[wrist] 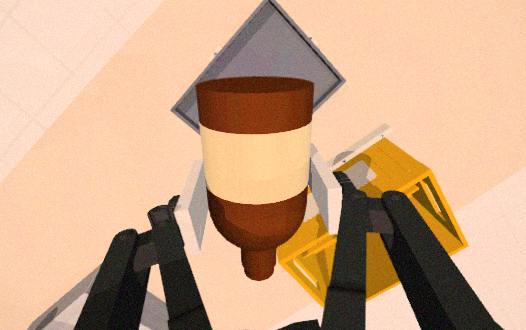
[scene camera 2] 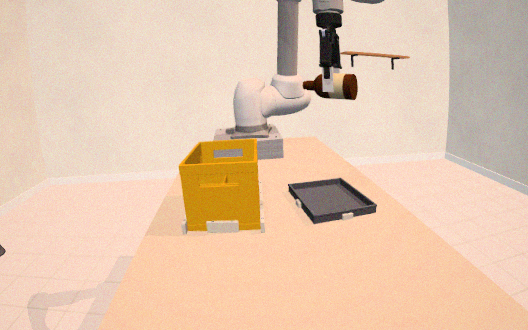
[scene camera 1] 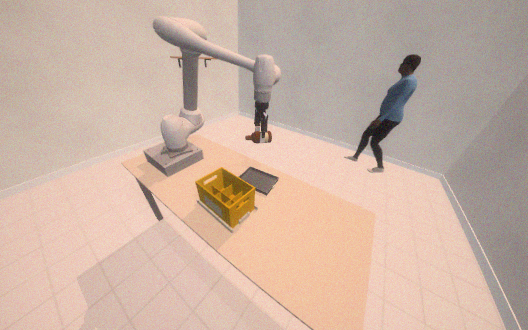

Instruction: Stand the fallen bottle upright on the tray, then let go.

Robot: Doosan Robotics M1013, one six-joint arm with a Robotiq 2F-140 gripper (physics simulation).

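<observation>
A brown bottle with a cream label lies on its side in the air, its neck pointing left in both scene views. My gripper points straight down and is shut on the bottle, one pale pad on each side, around the label's shoulder-side edge. The dark grey tray sits on the table, well below the bottle. In the wrist view the bottle hides part of the tray.
A yellow crate with compartments stands beside the tray on the table. The arm's grey base is at the table's far end. A person in blue is beyond the table. A wall shelf is behind.
</observation>
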